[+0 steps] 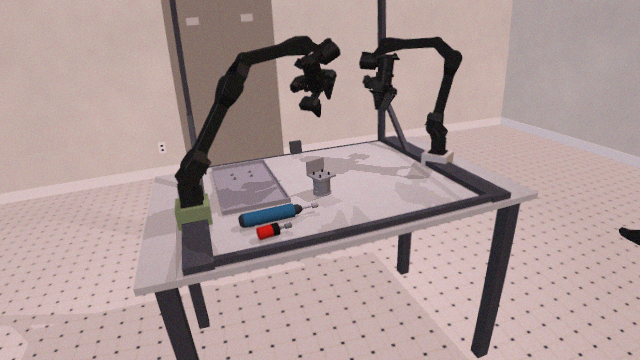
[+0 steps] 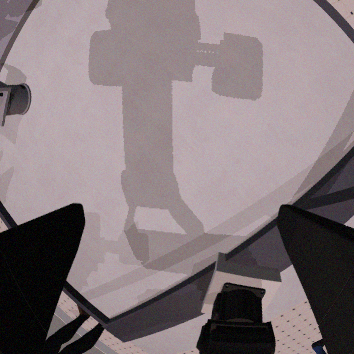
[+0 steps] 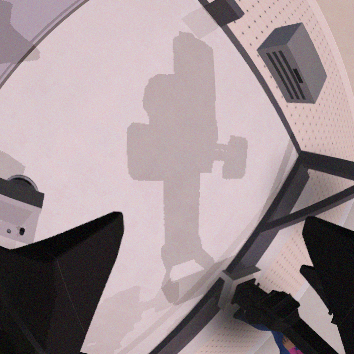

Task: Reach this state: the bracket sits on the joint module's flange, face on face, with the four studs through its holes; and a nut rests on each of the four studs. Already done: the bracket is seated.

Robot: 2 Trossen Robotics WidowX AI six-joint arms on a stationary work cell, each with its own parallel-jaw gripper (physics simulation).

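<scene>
The grey bracket sits on the flange of the grey cylindrical joint module, its upright plate towards the back. Dark stud tips stand up through its flat plate; no nuts are discernible on them. Four small nuts lie apart on the grey tray at the left. My right gripper is open and empty, high above the bracket. My left gripper is open and empty, high above the table's back right.
A blue cylindrical driver lies in front of the tray, its tip pointing right towards the module. A shorter red driver lies nearer the front edge. A dark frame rail borders the table front. A grey box stands beyond the table.
</scene>
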